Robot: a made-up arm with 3 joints. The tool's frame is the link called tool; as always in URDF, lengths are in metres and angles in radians. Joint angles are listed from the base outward.
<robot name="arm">
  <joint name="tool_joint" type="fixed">
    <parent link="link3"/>
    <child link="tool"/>
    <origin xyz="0.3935 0.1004 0.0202" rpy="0 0 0"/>
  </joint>
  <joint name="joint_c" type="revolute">
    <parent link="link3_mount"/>
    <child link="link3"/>
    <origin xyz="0.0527 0.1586 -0.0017" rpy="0 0 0"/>
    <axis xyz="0 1 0"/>
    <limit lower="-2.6" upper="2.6"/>
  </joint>
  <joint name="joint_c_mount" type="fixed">
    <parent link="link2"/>
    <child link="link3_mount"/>
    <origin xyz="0.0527 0.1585 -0.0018" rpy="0 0 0"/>
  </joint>
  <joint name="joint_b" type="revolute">
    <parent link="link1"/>
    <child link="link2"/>
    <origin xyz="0.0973 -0.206 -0.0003" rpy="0 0 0"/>
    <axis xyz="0 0 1"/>
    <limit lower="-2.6" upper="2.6"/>
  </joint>
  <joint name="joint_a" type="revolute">
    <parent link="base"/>
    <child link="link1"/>
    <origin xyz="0 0 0.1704" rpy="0 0 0"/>
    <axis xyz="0 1 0"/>
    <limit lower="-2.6" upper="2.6"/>
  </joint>
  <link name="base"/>
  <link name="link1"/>
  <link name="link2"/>
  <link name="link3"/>
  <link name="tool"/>
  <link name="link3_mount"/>
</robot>
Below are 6 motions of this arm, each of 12 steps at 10 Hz.
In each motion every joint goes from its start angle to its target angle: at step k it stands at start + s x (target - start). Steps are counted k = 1, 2, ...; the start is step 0. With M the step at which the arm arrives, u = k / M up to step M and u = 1 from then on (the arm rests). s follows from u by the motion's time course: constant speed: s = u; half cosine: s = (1 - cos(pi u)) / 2; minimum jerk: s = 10 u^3 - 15 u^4 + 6 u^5.
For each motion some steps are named. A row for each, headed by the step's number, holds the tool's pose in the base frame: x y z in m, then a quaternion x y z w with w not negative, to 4 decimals.
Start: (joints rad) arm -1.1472 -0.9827 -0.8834
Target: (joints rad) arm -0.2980 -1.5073 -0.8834
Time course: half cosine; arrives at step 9
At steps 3, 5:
3: 0.1173 -0.3264 0.8566 0.0136 -0.6698 -0.5284 0.5216
5: 0.2828 -0.4168 0.7779 -0.0704 -0.5539 -0.5973 0.5757

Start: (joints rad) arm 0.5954 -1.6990 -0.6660
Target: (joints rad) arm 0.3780 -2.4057 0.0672
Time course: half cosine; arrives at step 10
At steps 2, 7, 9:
2: 0.4840 -0.6989 0.1355 -0.4269 -0.0068 -0.6442 0.6346
7: 0.1152 -0.8542 0.1726 -0.2267 0.0719 -0.8755 0.4205
9: 0.0161 -0.8522 0.1607 -0.1546 0.0789 -0.9170 0.3592

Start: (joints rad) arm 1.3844 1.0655 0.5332
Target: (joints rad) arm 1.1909 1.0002 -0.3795
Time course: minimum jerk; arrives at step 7
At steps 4, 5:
4: 0.0318 0.4361 0.1813 0.2977 0.4988 0.3892 0.7149
5: 0.1054 0.4242 0.2088 0.3237 0.4086 0.3594 0.7740

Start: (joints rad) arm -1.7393 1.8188 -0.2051
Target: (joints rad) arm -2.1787 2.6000 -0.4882
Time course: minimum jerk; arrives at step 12
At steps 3, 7, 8, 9, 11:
3: -0.0084 0.1167 -0.2960 -0.5692 -0.4926 0.5809 0.3096
7: 0.0825 -0.1580 -0.3719 -0.6705 -0.3694 0.6279 0.1401
8: 0.1013 -0.2289 -0.3696 -0.6918 -0.3287 0.6341 0.1064
9: 0.1130 -0.2833 -0.3626 -0.7071 -0.2947 0.6374 0.0831
11: 0.1210 -0.3326 -0.3524 -0.7202 -0.2617 0.6393 0.0638

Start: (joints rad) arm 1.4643 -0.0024 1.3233
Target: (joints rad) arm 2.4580 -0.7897 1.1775
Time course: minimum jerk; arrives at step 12
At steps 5, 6, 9, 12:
5: -0.4677 0.1305 -0.1710 -0.0363 0.9901 -0.1323 0.0298
6: -0.5286 0.0833 -0.1394 0.0685 -0.9799 0.1844 0.0343
9: -0.6614 -0.0642 0.0201 0.1904 -0.9187 0.2898 0.1892
12: -0.6824 -0.1072 0.0782 0.2298 -0.8951 0.3085 0.2256

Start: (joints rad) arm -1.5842 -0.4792 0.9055
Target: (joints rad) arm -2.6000 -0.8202 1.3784
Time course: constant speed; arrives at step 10
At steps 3, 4, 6, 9, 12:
3: 0.1320 -0.0327 0.8389 0.2852 -0.3913 -0.0294 0.8745
4: 0.0755 -0.0405 0.8461 0.3028 -0.4127 -0.0085 0.8590
6: -0.0394 -0.0534 0.8449 0.3328 -0.4535 0.0404 0.8258
9: -0.2091 -0.0656 0.8036 0.3606 -0.5091 0.1292 0.7708
12: -0.2631 -0.0678 0.7793 0.3643 -0.5260 0.1620 0.7513

